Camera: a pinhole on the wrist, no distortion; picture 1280 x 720 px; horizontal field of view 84.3 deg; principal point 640.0 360.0 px. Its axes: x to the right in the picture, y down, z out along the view. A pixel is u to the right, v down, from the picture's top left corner.
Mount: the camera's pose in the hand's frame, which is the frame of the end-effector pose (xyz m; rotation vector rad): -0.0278 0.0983 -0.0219 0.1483 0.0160 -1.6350
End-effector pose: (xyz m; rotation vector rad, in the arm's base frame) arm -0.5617 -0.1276 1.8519 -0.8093 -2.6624 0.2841
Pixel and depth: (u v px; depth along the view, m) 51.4 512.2 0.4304
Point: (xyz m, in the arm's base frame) -0.5683 0.1903 1.3350
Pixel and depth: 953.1 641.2 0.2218
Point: -0.6761 -0.1481 1.6897
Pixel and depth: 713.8 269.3 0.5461
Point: -0.6425 -0.2643 1.3473
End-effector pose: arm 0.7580 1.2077 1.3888 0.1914 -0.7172 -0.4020
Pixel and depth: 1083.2 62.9 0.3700
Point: 0.3493 1.1503 1.4315
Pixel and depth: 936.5 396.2 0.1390
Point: 0.6668 1.2428 1.4566
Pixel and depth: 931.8 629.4 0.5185
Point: 0.4552 0.9816 1.7591
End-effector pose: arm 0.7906 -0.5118 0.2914 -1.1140 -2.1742 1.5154
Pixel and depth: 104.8 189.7 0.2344
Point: 0.8293 -0.6909 -0.0095
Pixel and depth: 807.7 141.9 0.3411
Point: 0.7188 -0.8363 0.2076
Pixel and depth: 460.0 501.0 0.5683
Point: 0.4981 -0.8371 -0.1110
